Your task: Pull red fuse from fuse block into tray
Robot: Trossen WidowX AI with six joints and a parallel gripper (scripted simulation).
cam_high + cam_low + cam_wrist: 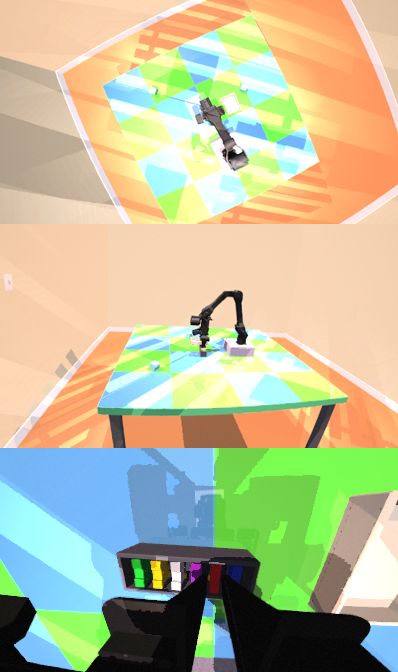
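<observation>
Now: the red fuse 10 mm below my gripper tip. The rest, counted from my gripper tip: tray: 180 mm to the right, 40 mm below, 30 mm behind.
</observation>
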